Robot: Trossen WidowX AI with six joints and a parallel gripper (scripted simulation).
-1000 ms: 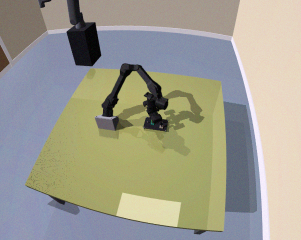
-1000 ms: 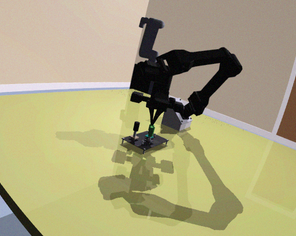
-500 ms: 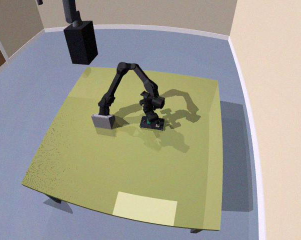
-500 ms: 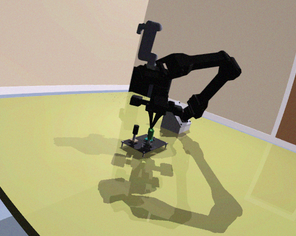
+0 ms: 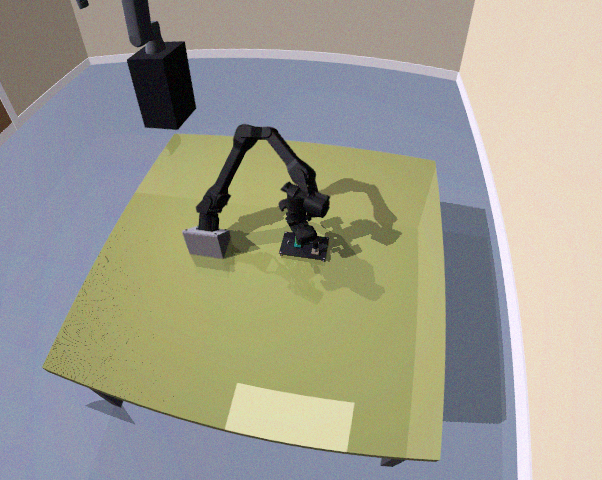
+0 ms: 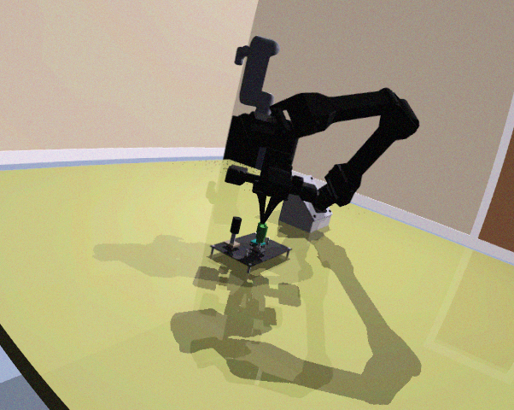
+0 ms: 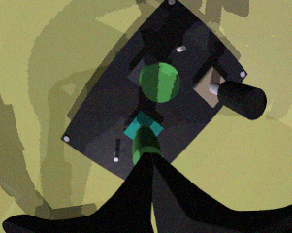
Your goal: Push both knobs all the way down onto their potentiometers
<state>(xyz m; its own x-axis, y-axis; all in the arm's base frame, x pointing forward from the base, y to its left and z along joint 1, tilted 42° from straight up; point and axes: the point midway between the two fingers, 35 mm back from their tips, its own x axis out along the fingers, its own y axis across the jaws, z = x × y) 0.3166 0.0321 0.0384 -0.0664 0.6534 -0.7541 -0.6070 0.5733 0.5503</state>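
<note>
The green knob is 4 cm ahead of my gripper tip, 3 cm to the left of it and 1 cm below it.
</note>
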